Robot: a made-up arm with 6 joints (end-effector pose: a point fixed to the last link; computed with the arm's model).
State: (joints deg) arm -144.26 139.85 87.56 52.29 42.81 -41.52
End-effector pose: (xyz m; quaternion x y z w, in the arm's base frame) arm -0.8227 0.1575 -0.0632 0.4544 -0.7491 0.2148 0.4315
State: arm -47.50 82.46 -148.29 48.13 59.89 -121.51
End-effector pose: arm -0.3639 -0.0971 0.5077 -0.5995 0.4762 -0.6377 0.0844
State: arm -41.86 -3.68 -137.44 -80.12 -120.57 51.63
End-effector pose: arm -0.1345 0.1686 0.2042 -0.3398 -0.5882 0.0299 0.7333
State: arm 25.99 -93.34 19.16 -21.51 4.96 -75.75
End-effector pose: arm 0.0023 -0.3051 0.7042 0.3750 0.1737 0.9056 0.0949
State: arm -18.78 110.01 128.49 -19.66 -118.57 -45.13
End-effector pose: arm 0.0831 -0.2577 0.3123 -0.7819 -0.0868 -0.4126 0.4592
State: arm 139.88 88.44 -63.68 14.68 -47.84 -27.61
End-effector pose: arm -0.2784 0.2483 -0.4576 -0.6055 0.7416 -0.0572 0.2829
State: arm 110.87 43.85 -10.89 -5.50 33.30 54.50
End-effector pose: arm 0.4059 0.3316 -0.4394 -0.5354 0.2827 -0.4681 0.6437
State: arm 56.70 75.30 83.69 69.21 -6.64 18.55
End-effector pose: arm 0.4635 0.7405 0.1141 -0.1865 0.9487 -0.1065 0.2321
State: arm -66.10 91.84 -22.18 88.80 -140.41 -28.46
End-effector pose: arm 0.2705 -0.1743 0.5151 0.8276 0.3607 -0.3935 0.1736
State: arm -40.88 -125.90 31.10 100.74 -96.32 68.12
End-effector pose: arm 0.0274 -0.2699 0.2687 -0.3784 -0.8252 -0.3832 0.1704
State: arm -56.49 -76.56 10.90 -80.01 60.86 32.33
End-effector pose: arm -0.5306 0.1548 0.5163 0.5401 -0.1639 0.1907 0.8031
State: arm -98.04 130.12 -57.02 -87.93 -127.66 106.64
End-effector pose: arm -0.1770 0.1124 0.1310 0.6763 0.0210 -0.5121 0.5291
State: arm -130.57 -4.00 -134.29 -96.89 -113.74 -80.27
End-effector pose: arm -0.3988 -0.3578 -0.2257 -0.9838 0.0075 0.0099 0.1787
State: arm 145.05 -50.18 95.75 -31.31 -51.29 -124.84
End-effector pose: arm 0.2860 0.1180 -0.5686 -0.4839 -0.2836 0.6429 0.5216
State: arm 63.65 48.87 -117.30 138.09 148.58 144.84
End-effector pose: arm 0.6950 0.0740 -0.1812 -0.2344 -0.5694 0.3948 0.6818
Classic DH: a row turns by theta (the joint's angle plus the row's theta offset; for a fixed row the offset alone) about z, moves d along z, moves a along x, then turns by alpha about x. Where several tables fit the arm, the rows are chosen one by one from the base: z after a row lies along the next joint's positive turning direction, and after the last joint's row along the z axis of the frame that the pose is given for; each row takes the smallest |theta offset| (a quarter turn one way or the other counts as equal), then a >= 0, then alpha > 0; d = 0 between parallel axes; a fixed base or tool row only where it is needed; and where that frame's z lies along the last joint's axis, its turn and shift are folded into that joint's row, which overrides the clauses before.
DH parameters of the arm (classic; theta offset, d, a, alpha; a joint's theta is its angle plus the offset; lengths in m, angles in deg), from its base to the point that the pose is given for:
base (fixed): 0 0.0857 0 -90
joint 1: 0 0.0891 -0.0226 -90
joint 2: 0 -0.4381 -0.0257 90
joint 3: 90 0.1234 0.1876 -90
joint 4: 0 0.0484 -0.2186 -90
joint 5: -90 -0.1483 0.0435 -90
joint 6: 86.45 0 0.2936 180
tool (fixed): -93.55 -0.0724 0 0

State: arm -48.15 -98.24 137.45 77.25 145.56 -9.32
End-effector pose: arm -0.8489 -0.4353 0.3334 0.0036 0.2164 0.9417 0.2577
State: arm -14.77 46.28 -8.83 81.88 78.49 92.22
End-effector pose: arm 0.4050 0.4329 0.3732 -0.2406 -0.7542 -0.4128 0.4504
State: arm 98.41 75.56 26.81 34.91 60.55 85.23
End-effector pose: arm 0.3263 0.1100 -0.4642 -0.7812 0.0778 -0.4195 0.4556
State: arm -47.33 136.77 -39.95 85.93 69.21 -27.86
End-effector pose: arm -0.0629 -0.2412 -0.0455 -0.5237 0.3703 -0.4970 0.5844
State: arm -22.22 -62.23 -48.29 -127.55 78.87 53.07
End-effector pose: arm 0.2049 0.0205 0.5802 0.8248 0.4681 -0.0623 0.3109
